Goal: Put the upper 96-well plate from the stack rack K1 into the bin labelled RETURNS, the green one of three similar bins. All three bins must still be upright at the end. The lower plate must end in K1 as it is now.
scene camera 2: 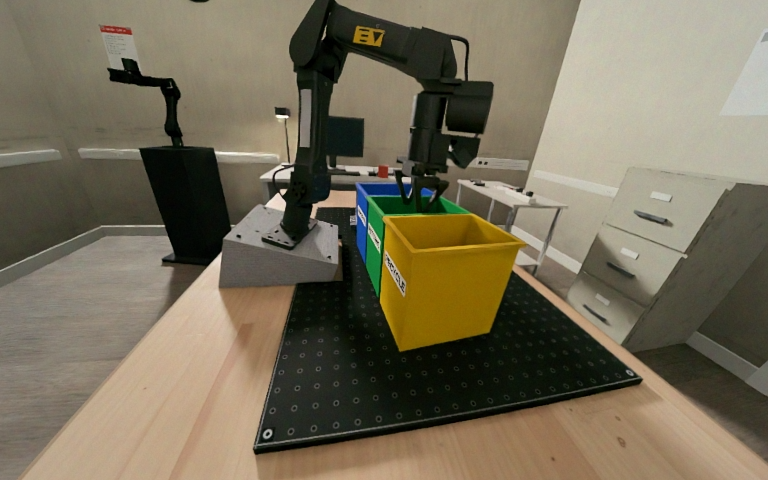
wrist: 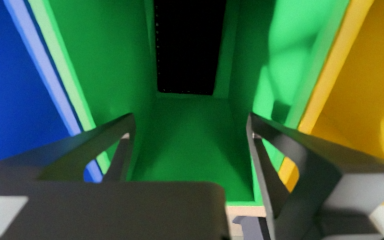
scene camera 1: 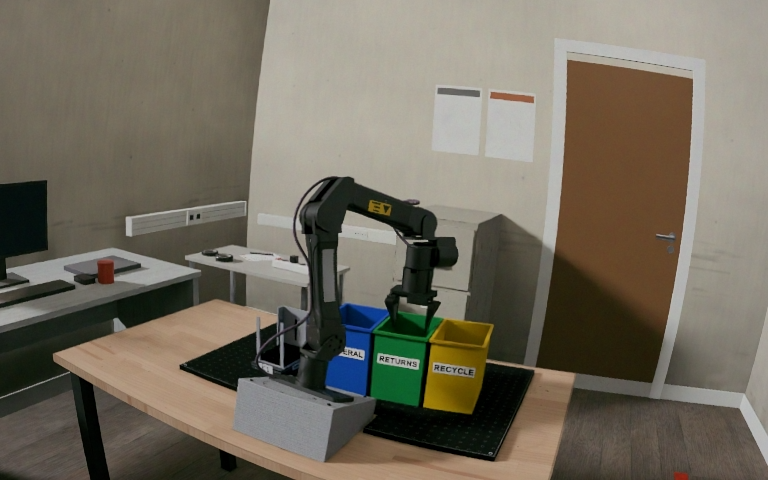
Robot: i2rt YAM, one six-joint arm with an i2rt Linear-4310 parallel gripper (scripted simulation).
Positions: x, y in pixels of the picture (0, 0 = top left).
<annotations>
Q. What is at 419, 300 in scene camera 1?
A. My gripper.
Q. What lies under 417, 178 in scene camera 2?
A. My gripper.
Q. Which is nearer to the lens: the green returns bin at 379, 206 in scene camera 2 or the blue bin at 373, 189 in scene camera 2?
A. The green returns bin.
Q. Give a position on a blue bin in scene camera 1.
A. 351, 371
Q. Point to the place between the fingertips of my gripper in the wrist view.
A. At 191, 120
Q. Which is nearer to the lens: the yellow recycle bin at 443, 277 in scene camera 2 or the blue bin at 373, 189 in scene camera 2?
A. The yellow recycle bin.
</annotations>
